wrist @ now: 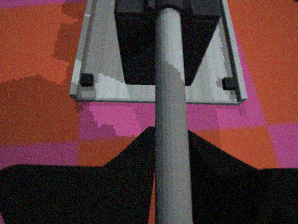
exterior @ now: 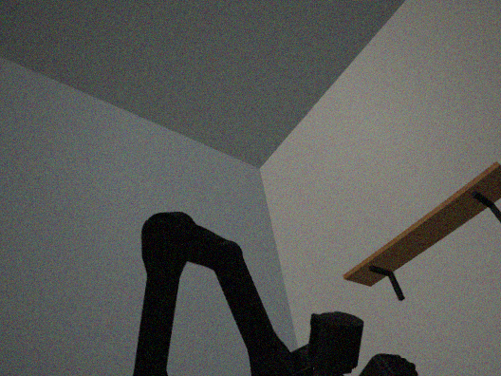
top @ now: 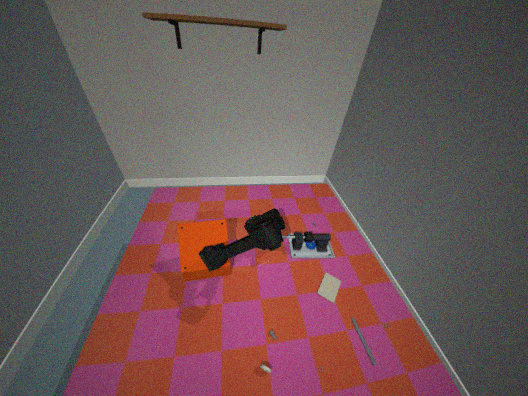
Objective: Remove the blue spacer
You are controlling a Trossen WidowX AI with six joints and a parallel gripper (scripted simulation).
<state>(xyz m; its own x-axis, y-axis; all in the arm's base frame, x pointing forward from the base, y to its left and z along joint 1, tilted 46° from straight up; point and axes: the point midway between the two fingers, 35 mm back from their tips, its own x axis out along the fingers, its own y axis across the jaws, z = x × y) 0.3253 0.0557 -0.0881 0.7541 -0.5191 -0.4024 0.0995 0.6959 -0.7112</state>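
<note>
Now: the grey shaft 6 cm ahead of my gripper tip, 2 cm above it and 1 cm to the right of it. The rest, counted from my gripper tip: blue spacer 16 cm ahead, 4 cm below, 2 cm to the right; fixture 17 cm ahead, 2 cm to the right, 1 cm below; cream card 25 cm to the right, 18 cm ahead, 5 cm below.
</note>
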